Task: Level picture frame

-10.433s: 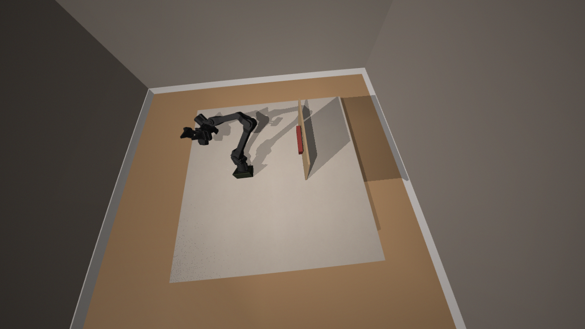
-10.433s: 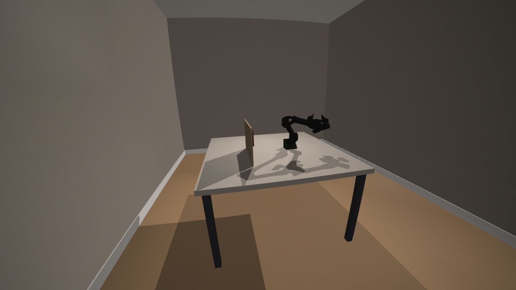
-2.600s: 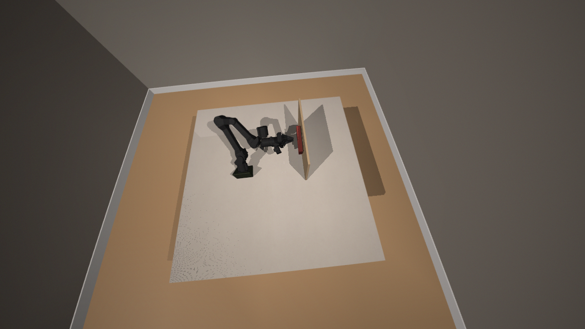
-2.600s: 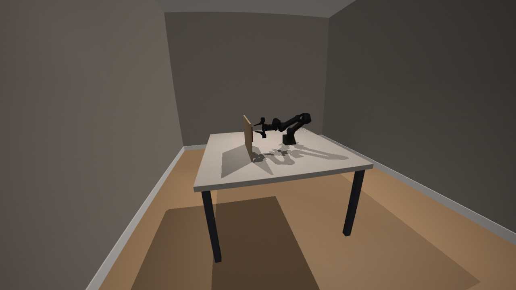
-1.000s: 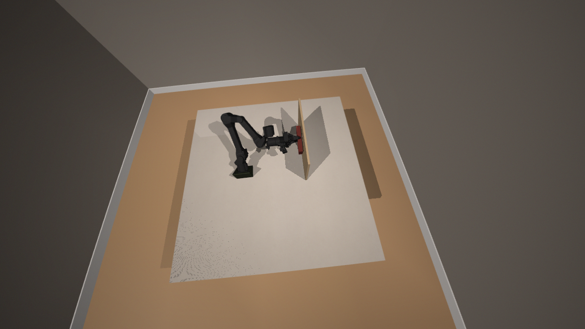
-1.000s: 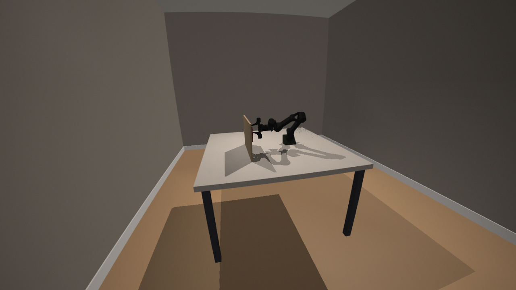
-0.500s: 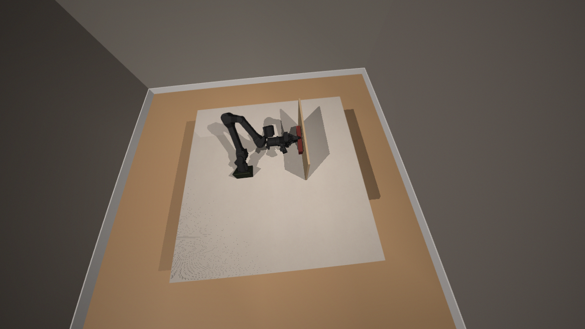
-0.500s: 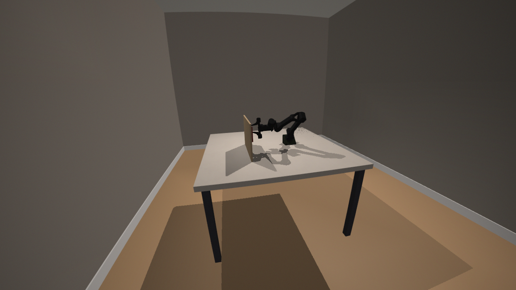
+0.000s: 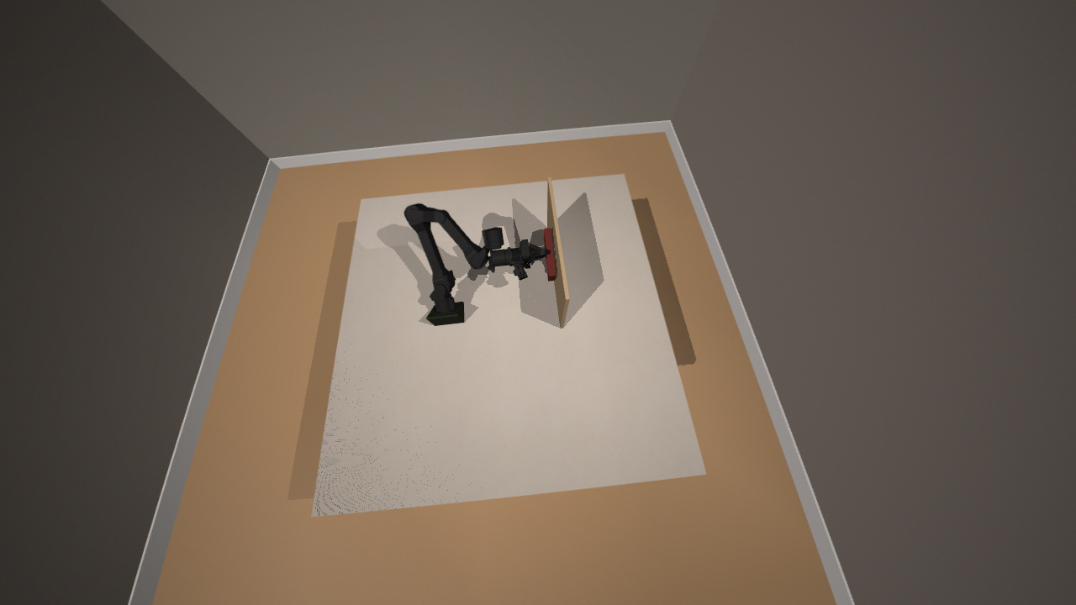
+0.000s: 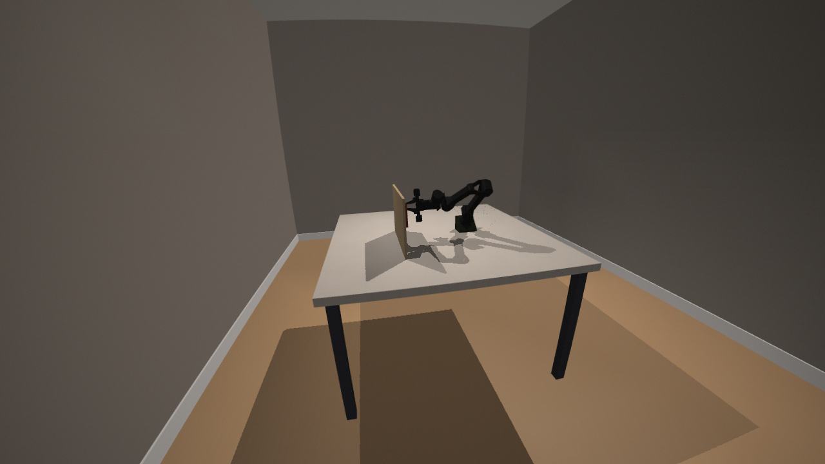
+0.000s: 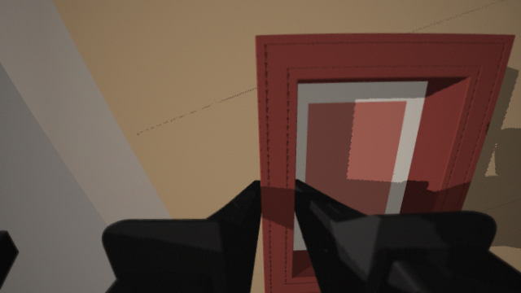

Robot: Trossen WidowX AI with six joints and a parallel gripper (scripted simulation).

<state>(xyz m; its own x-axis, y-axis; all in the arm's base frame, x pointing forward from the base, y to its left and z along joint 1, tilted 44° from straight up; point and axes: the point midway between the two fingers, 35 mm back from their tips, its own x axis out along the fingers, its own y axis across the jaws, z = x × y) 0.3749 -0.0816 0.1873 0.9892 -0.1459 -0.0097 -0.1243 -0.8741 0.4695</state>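
My gripper tip is 50 mm above the red picture frame, 20 mm to the right of it and 10 mm short of it. From my gripper tip the other things lie so: tan wall panel (60 mm below, 20 mm ahead, 10 mm to the left).
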